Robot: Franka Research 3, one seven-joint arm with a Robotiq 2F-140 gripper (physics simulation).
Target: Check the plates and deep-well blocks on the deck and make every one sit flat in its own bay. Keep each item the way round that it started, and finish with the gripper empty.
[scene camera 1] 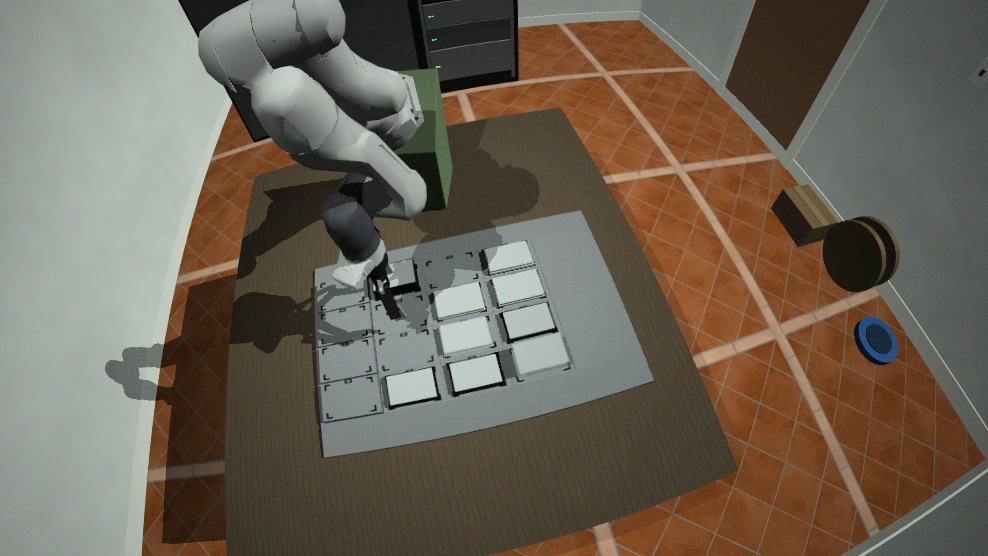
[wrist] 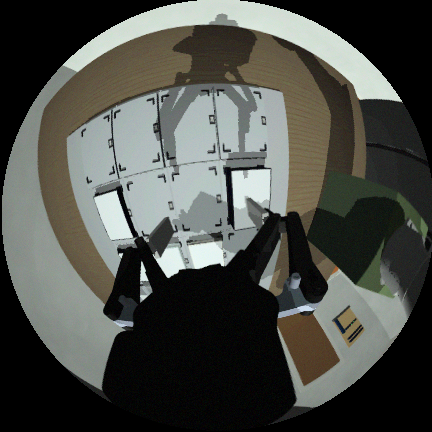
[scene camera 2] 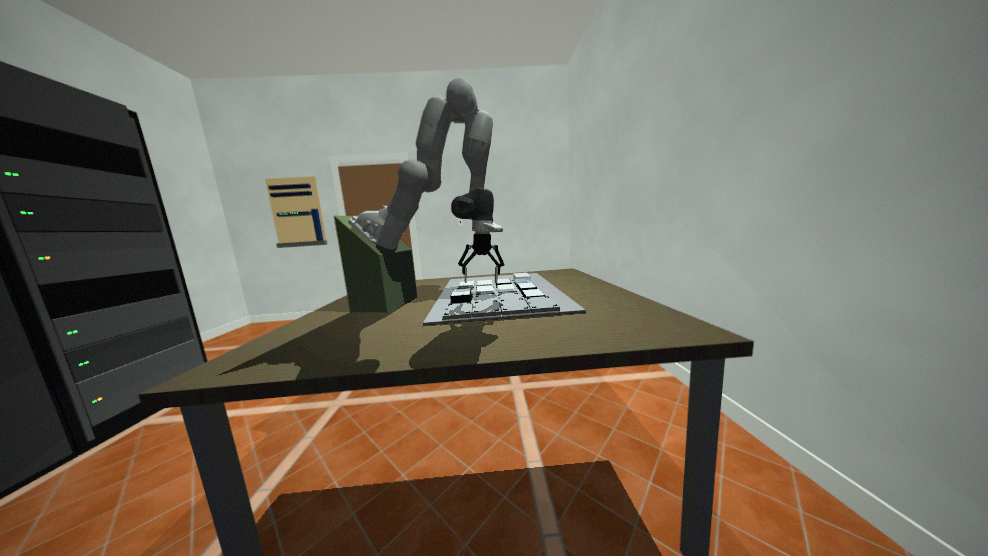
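Note:
A grey deck (scene camera 1: 608,331) (scene camera 2: 566,304) (wrist: 278,125) has marked bays. A black-sided block with a white top (scene camera 1: 404,275) (scene camera 2: 460,295) (wrist: 254,186) stands at the robot-side edge. Another black-sided block (scene camera 1: 411,387) (wrist: 114,215) stands at the opposite edge. Several white-topped items, including one black-edged block (scene camera 1: 475,373) and a plate (scene camera 1: 459,300), stand further right in scene camera 1. The pale corner item (scene camera 1: 540,354) (scene camera 2: 521,275) looks higher than its neighbours; its tilt is unclear. My gripper (scene camera 1: 386,295) (scene camera 2: 480,278) (wrist: 207,215) is open and empty above the deck, with one finger over the robot-side block in the wrist view.
The deck lies on a brown table (scene camera 1: 483,484) (scene camera 2: 608,331). The green arm pedestal (scene camera 1: 433,159) (scene camera 2: 376,276) (wrist: 345,210) stands behind it. A dark equipment rack (scene camera 1: 514,41) stands beyond the table. Round and boxy objects lie on the floor to the right in scene camera 1.

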